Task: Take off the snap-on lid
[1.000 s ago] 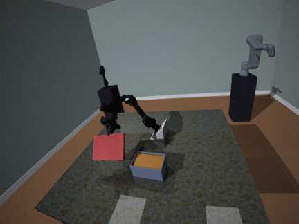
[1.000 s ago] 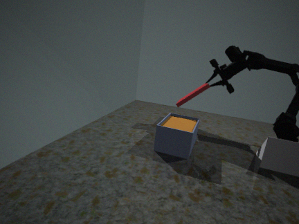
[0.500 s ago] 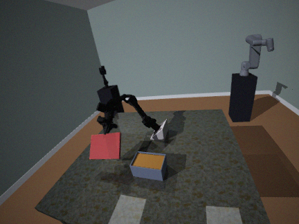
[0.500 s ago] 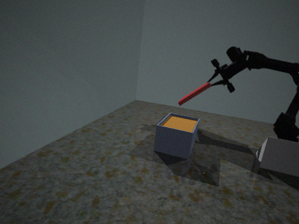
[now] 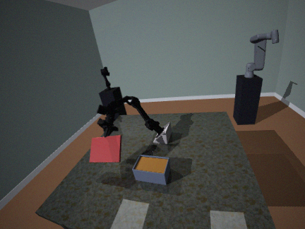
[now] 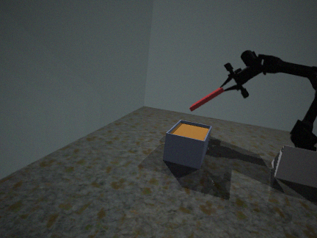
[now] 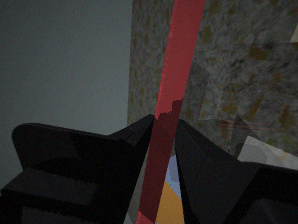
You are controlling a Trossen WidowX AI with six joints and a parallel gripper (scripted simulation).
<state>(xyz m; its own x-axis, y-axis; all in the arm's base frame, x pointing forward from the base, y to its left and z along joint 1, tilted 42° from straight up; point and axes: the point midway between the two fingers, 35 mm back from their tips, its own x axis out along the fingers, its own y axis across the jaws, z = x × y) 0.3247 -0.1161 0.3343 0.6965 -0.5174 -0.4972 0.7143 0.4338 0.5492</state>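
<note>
Right now my gripper tip is 6 cm short of the lid, 5 cm above it and 1 cm to the right of it. Also, from my gripper tip: storage box: 33 cm to the left, 18 cm below, 9 cm ahead.
</note>
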